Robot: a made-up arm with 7 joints.
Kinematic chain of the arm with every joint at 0, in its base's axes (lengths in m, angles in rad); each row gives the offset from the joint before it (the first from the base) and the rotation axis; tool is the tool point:
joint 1: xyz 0 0 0.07 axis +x
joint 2: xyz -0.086 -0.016 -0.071 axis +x
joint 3: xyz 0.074 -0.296 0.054 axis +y
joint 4: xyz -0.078 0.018 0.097 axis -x
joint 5: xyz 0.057 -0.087 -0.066 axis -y
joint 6: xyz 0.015 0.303 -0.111 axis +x
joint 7: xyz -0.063 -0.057 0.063 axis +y
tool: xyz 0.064 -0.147 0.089
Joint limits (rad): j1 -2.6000..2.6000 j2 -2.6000..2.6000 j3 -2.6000..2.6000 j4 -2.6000..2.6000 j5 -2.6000..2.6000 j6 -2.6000..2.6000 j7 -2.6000..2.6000
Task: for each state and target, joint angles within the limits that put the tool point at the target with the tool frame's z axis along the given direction. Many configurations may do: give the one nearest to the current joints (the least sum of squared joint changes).
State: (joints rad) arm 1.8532 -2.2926 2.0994 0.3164 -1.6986 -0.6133 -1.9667
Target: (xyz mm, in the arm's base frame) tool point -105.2 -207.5 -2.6 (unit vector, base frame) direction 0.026 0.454 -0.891
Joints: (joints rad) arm 1.9460 -1.9160 1.8953 0.9587 -2.6000 -0.5880 -1.5901
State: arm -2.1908 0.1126 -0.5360 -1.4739 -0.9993 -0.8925 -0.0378
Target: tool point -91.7 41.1 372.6 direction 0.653 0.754 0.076
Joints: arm -1.9213 0.8073 -0.5505 -2.0379 -1.4745 -0.1301 0.4580
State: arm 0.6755 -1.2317 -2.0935 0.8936 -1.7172 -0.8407 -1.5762
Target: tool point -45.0 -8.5 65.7 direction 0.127 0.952 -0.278
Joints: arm 1.2597 -0.8975 -2.6000 0.8348 -0.9753 -0.9219 -1.3161
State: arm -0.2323 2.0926 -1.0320 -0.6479 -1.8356 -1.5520 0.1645
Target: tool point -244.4 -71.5 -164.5 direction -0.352 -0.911 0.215
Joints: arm 0.2930 2.4699 -1.3859 -0.8732 -1.6345 -1.4578 0.4845
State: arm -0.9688 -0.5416 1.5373 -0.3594 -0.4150 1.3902 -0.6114
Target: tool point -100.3 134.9 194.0 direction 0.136 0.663 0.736
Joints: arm -1.0411 -0.5841 1.7409 -0.6872 -0.1975 0.9933 -0.8098
